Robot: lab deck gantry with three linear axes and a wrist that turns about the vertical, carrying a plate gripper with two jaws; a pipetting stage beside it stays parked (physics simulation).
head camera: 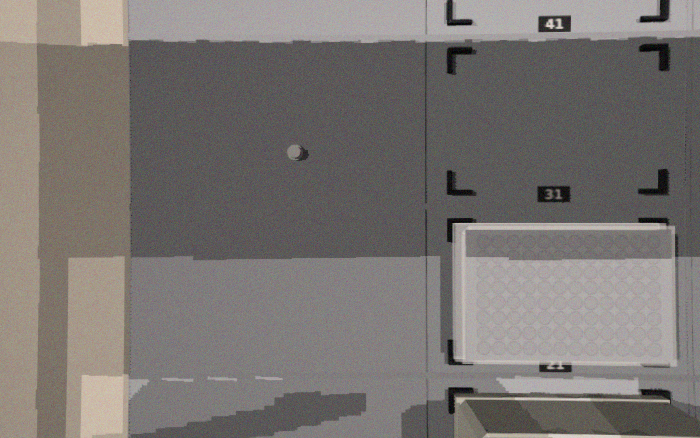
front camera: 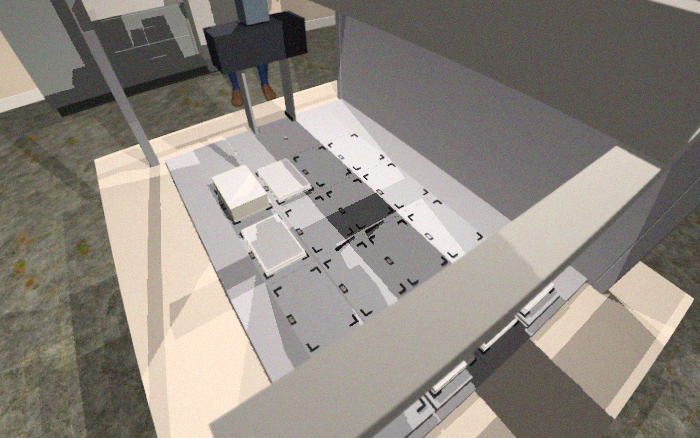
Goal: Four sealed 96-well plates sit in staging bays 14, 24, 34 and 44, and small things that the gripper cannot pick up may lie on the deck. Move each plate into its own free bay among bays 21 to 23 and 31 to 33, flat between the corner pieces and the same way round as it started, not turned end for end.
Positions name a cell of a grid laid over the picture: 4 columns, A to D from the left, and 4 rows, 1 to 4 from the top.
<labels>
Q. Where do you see a tall pale box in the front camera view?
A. At B2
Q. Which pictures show my gripper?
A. The front camera view only.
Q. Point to a bay 24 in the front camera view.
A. C4
</labels>
